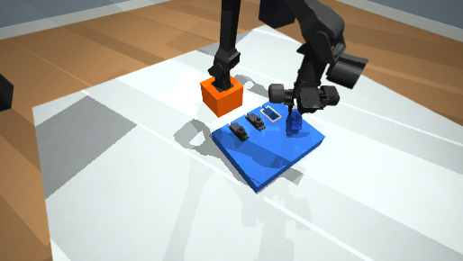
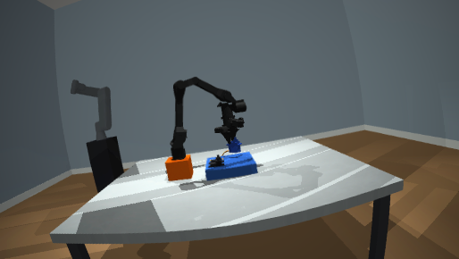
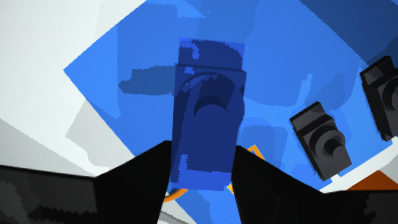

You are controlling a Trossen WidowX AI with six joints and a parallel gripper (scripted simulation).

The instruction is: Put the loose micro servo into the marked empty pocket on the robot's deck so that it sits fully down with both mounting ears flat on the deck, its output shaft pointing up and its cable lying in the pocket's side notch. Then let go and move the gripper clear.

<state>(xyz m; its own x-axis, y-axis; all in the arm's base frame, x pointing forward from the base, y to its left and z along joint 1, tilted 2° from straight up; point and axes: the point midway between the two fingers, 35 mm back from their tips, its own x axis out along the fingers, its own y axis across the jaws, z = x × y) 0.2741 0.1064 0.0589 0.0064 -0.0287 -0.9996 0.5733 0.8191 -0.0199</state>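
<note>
Now: the deck 2 cm ahead of my gripper tip, 7 cm to the right of it and 10 cm below it.
</note>
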